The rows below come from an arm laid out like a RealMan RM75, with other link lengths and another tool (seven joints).
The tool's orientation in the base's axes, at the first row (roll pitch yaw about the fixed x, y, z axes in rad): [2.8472 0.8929 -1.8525]
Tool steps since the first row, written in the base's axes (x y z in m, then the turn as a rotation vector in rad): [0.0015 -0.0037 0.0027 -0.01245 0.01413 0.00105]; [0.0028 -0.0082 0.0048 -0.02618 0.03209 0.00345]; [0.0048 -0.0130 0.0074 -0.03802 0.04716 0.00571]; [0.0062 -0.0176 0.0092 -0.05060 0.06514 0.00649]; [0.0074 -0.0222 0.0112 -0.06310 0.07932 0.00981]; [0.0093 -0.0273 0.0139 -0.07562 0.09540 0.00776]
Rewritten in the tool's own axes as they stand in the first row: [-0.0001 -0.0012 -0.0047 -0.00716 0.01311 0.01152]; [0.0007 -0.0023 -0.0096 -0.01745 0.02791 0.02537]; [0.0012 -0.0040 -0.0151 -0.02623 0.04069 0.03686]; [0.0024 -0.0053 -0.0200 -0.03548 0.05406 0.05162]; [0.0034 -0.0063 -0.0249 -0.04442 0.06764 0.06182]; [0.0040 -0.0079 -0.0308 -0.05033 0.08035 0.07675]
